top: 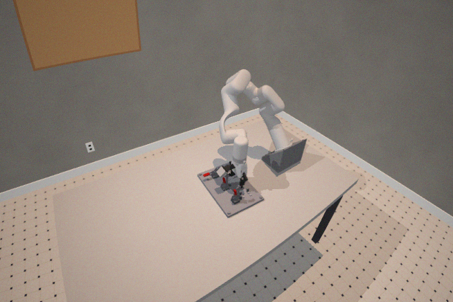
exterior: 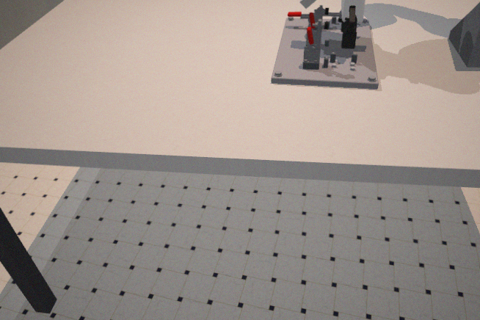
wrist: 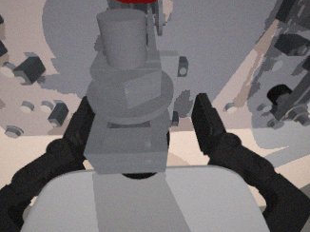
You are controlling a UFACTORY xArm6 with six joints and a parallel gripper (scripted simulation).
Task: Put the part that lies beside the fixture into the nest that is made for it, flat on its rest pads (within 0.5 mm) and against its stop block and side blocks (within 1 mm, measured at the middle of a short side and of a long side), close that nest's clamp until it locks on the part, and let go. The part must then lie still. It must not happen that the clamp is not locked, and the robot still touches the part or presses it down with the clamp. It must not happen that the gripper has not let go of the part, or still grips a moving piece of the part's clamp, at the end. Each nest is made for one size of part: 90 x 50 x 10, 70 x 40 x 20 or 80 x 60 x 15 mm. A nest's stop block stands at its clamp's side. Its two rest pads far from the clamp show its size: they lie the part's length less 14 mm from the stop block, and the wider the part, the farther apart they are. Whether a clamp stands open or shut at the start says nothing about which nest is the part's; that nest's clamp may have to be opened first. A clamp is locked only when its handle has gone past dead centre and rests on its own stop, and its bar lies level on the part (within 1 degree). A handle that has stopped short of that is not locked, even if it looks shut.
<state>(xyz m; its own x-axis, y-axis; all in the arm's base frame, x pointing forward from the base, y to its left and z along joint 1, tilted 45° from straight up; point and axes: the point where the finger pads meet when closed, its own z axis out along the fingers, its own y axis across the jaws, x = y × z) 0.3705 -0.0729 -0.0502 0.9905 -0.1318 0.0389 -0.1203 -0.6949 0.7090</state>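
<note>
The flat grey part lies 2 cm below my hand. Also, from my hand: grey fixture plate: 5 cm ahead, 1 cm to the right, 4 cm below.
</note>
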